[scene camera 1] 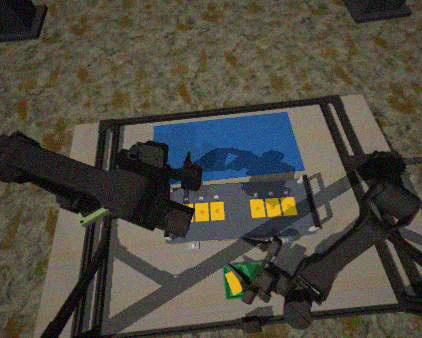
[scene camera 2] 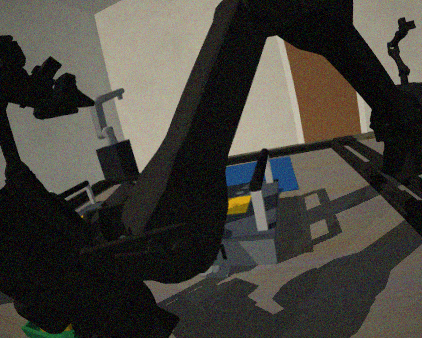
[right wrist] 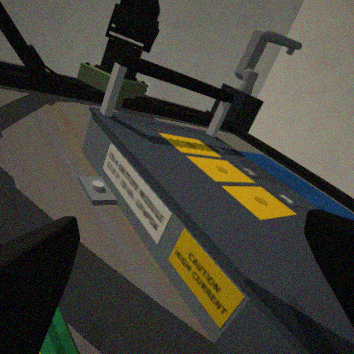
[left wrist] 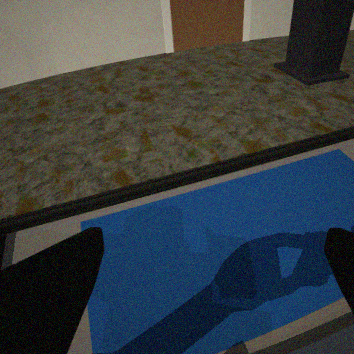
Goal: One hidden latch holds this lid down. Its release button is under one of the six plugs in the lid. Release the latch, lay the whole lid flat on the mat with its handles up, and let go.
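Places are measured from the left arm's base along level axes (x left, y back, z up), in metres.
Pixels of known places: left gripper, fingertip midpoint: [scene camera 1: 172, 149] [scene camera 2: 85, 107] [left wrist: 215, 239]; right gripper, fingertip midpoint: [scene camera 1: 235, 251] [right wrist: 193, 225]; left arm's base, link origin: [scene camera 1: 89, 204]; right arm's base, link origin: [scene camera 1: 369, 173] [scene camera 2: 403, 171].
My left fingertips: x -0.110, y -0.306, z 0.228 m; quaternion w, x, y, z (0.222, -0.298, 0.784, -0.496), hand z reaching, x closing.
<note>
Ahead of a thing's pixels: the offset from my left fingertips to its top centre. "pt": to the spot under its first point. Level surfaces: height alone.
The grey lid {pt dx -0.191, dy -0.080, dz -0.232 m} [scene camera 1: 237, 216] [right wrist: 190, 185] lies level, its black-barred handle {pt dx -0.281, dy -0.277, dz -0.169 m} [scene camera 1: 311, 200] [scene camera 2: 260, 172] up at the right end and another handle {pt dx -0.079, dy +0.093, dz -0.177 m} [right wrist: 180, 80] up at the far end. Yellow square plugs sit in two groups: a right group including a plug {dx -0.205, dy -0.149, dz -0.231 m} [scene camera 1: 257, 208], and a left group including a plug {dx -0.141, dy -0.036, dz -0.231 m} [scene camera 1: 217, 211] [right wrist: 260, 201], partly hidden by the left arm. The blue mat {dz -0.278 m} [scene camera 1: 225, 132] [scene camera 2: 285, 172] [left wrist: 175, 215] lies behind the lid. My left gripper [scene camera 1: 175, 154] [left wrist: 215, 239] is open and empty above the lid's left back. My right gripper [scene camera 1: 237, 252] [right wrist: 193, 225] is open and empty in front of the lid.
A green tray {pt dx -0.354, dy +0.063, dz -0.275 m} [scene camera 1: 229, 292] holding a yellow piece {dx -0.340, dy +0.031, dz -0.264 m} [scene camera 1: 233, 283] is below my right gripper. A metal tab {pt dx -0.185, dy +0.082, dz -0.273 m} [scene camera 1: 194, 245] [right wrist: 95, 192] sits at the lid's front left. Black frame rails [scene camera 1: 220, 111] border the table. A black block with a grey jointed arm [scene camera 2: 117, 160] stands in the background.
</note>
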